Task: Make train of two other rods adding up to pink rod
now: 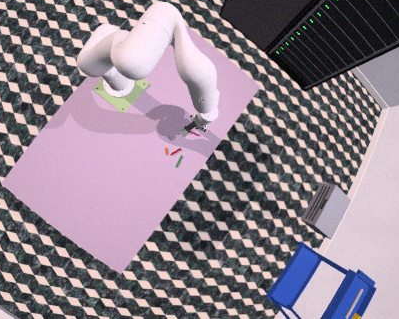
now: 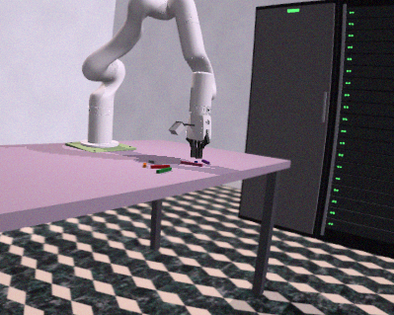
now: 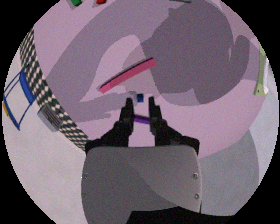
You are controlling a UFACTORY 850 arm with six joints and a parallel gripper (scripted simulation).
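The small blue rod lies 40 mm below my hand. Round my hand: purple rod (50 mm to the left, 40 mm below, 20 mm ahead); then grey rod (140 mm to the right, 110 mm behind, 40 mm below); then pink rod (40 mm to the right, 40 mm below, 10 mm ahead).
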